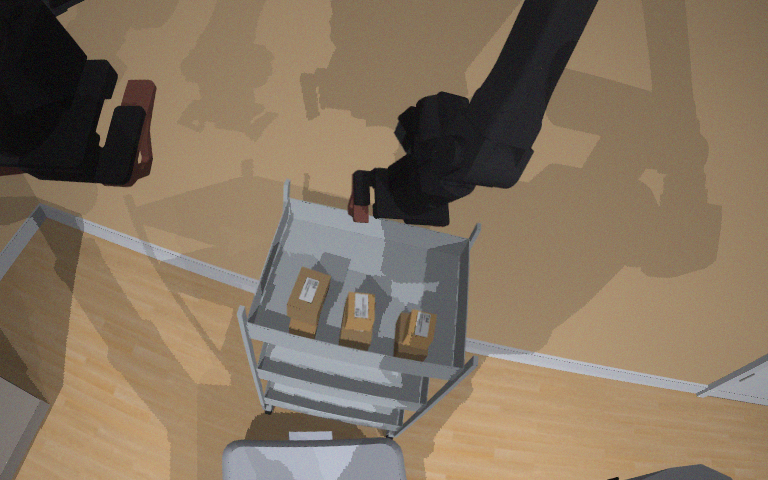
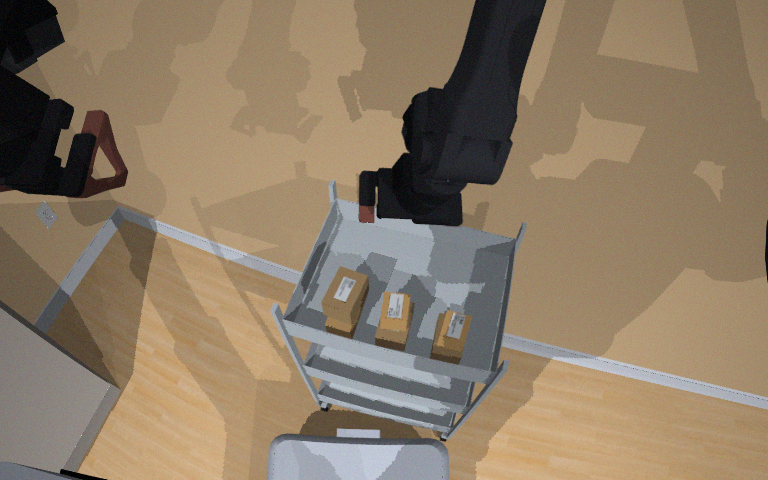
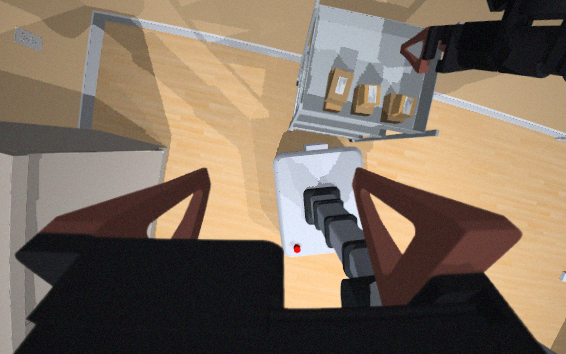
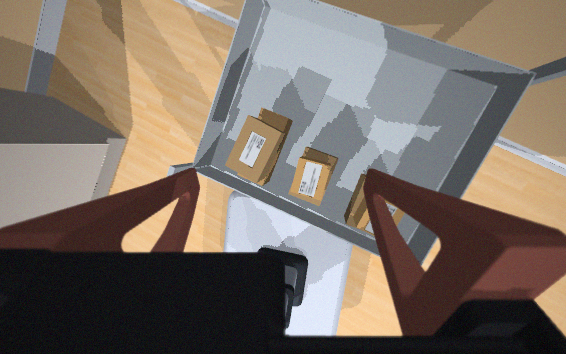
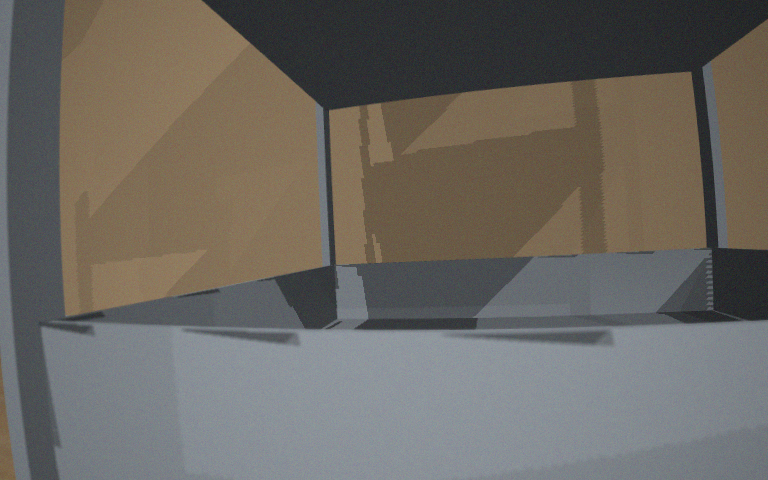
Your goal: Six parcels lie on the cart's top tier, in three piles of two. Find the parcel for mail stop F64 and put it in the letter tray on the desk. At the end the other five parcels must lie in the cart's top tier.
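Places are measured from the left arm's base along level axes (x ahead, y left, z up), in metres.
Pixels of known places: left gripper, fingertip midpoint: (image 1: 97, 164) (image 2: 89, 177) (image 3: 281, 175); right gripper, fingertip midpoint: (image 1: 379, 211) (image 2: 397, 211) (image 3: 420, 46) (image 4: 281, 177).
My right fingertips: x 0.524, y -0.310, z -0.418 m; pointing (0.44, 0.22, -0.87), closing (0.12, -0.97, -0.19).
Behind a point stands the place of what it marks.
Three piles of brown parcels lie along the near side of the grey cart's top tier (image 1: 351, 350) {x 0.413, y -0.293, z -0.685 m} (image 2: 390, 352) {x 0.409, y -0.306, z -0.689 m} (image 4: 285, 212) {x 0.419, y -0.278, z -0.680 m}. The left pile's upper parcel (image 1: 307, 291) {x 0.519, y -0.214, z -0.645 m} (image 2: 345, 291) {x 0.517, y -0.219, z -0.645 m} (image 3: 340, 85) {x 0.523, y -0.216, z -0.645 m} (image 4: 255, 147) {x 0.527, y -0.222, z -0.645 m} is largest; the middle (image 1: 360, 308) {x 0.484, y -0.312, z -0.647 m} (image 2: 396, 308) {x 0.484, y -0.316, z -0.647 m} (image 4: 311, 179) {x 0.489, y -0.317, z -0.647 m} and right (image 1: 420, 328) {x 0.437, y -0.421, z -0.647 m} (image 2: 454, 328) {x 0.440, y -0.423, z -0.647 m} (image 4: 371, 220) ones are smaller. White labels face up, too small to read surely. Lower parcels are partly hidden. My right gripper (image 1: 399, 217) (image 2: 410, 217) {x 0.524, y -0.310, z -0.418 m} (image 4: 281, 177) {x 0.524, y -0.310, z -0.418 m} is open and empty above the cart's far side. My left gripper (image 3: 281, 175) {x 0.333, y -0.012, z -0.141 m} is open and empty, left of the cart. Desk and letter tray do not show.
My pale base (image 1: 314, 461) {x 0.253, y -0.228, z -1.150 m} (image 2: 359, 461) {x 0.245, y -0.232, z -1.150 m} (image 3: 295, 175) {x 0.190, y -0.086, z -1.150 m} stands close to the cart's near side. A beige cabinet-like block (image 1: 16, 424) {x 0.315, y 0.741, z -1.202 m} (image 2: 45, 390) {x 0.289, y 0.751, z -0.978 m} (image 3: 100, 190) {x 0.256, y 0.763, z -0.823 m} stands at the left. Cart corner posts rise above its rim. A tan wall with a pale skirting strip runs behind the cart.
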